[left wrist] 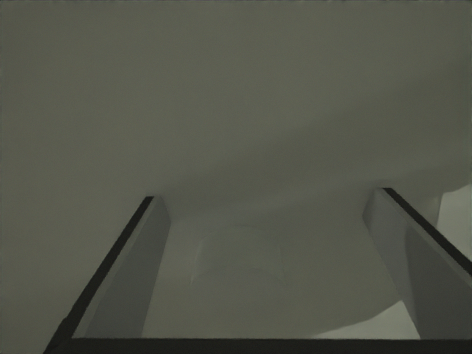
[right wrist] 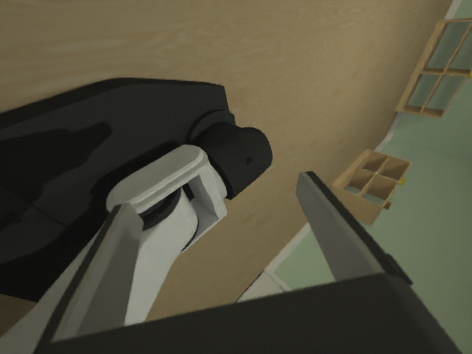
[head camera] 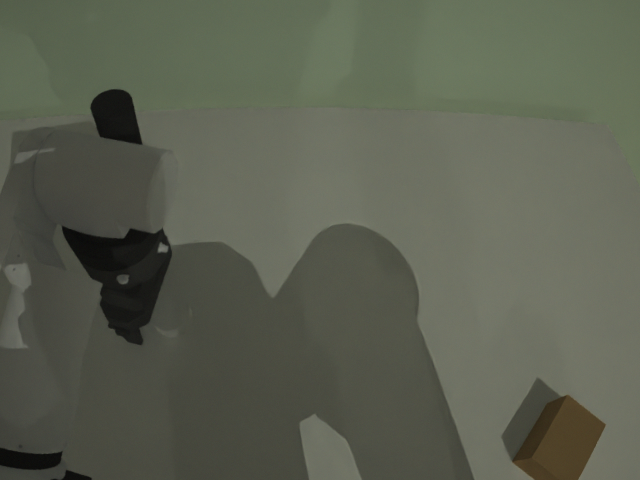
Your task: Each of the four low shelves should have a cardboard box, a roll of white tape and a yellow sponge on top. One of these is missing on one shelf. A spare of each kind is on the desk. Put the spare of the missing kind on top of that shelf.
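Frame: origin at the robot's base, x down, y left, z ahead, level; metres.
Where they show: left gripper, between the fingertips: (left wrist: 264, 205) (head camera: 148, 301); right gripper, between the fingertips: (right wrist: 218, 197).
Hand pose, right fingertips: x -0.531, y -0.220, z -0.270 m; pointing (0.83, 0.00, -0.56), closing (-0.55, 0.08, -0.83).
After its pixels a point has its place.
A white roll of tape (head camera: 173, 319) @[x -0.745, y 0.097, z 0.549 m] (left wrist: 237, 252) @[x -0.738, y 0.126, z 0.569 m] lies in shadow on the pale desk (head camera: 506, 222) @[x -0.721, y -0.382, z 0.641 m], barely standing out from it. My left gripper (head camera: 126, 335) (left wrist: 264, 205) @[x -0.721, y 0.135, z 0.587 m] is open over the desk; the roll shows between its fingers in the left wrist view and just right of it in the head view. How high the fingers are above the roll is unclear. A brown cardboard box (head camera: 568, 434) @[x -0.771, y -0.327, z 0.330 m] lies at the desk's lower right. My right gripper (right wrist: 218, 197) @[x -0.531, y -0.220, z -0.270 m] is open and empty, away from the desk. No yellow sponge shows on the visible part of the desk.
In the right wrist view, a wooden shelf (right wrist: 357, 202) @[x -0.362, y 1.807, z -2.131 m] has a yellow sponge (right wrist: 402, 181) @[x -0.634, y 1.962, z -3.004 m] and a small brown box (right wrist: 387, 205) @[x -0.635, y 1.874, z -2.363 m] on top. Another shelf (right wrist: 426, 52) @[x -0.041, y 0.739, z -4.436 m] stands farther up, partly cut off. The robot's black base (right wrist: 150, 110) @[x -0.170, y -0.166, z -0.345 m] stands on the wooden floor (right wrist: 300, 90) @[x -0.001, y 0.121, z -1.205 m].
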